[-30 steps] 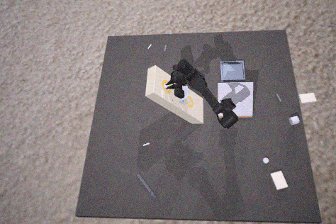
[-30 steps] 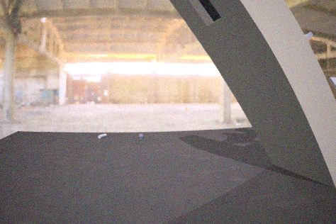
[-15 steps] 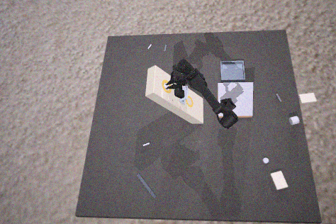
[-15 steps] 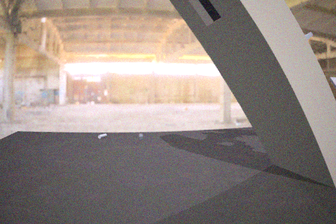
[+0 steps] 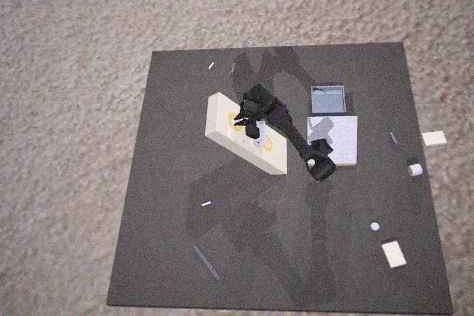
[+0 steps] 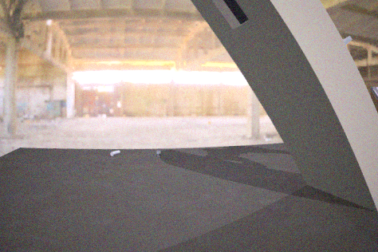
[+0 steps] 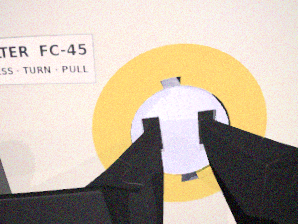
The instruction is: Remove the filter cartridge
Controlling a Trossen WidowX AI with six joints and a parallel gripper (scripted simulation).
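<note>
Now: gripper tip 1 cm short of the round filter cartridge and 1 cm above it. From my gripper tip the other things lie so: glass-walled tray 43 cm behind, 23 cm to the right, 28 cm below.
</note>
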